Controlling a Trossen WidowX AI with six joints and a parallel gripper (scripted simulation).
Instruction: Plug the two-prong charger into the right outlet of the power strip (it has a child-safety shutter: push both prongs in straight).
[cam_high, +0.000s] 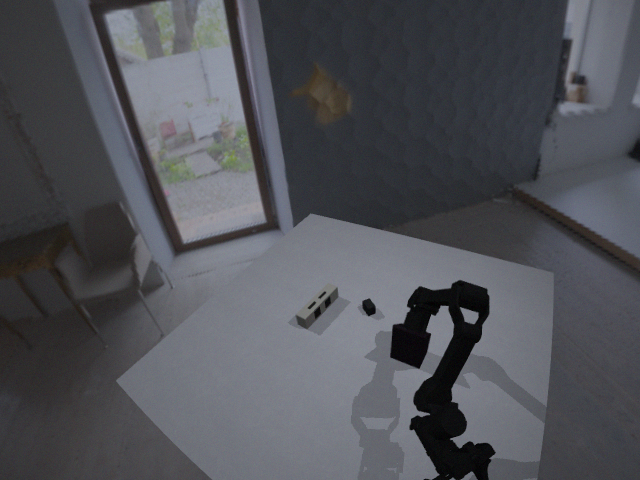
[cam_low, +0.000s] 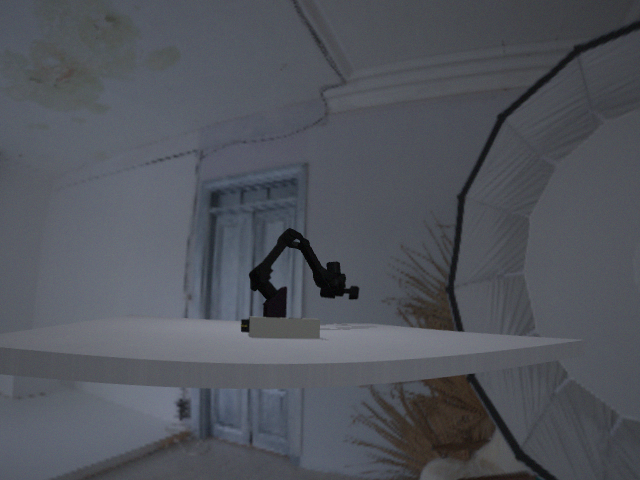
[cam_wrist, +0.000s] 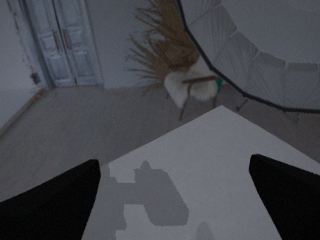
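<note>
My gripper tip is 53 cm to the left of the black two-prong charger, 53 cm short of it and 12 cm above it.
</note>
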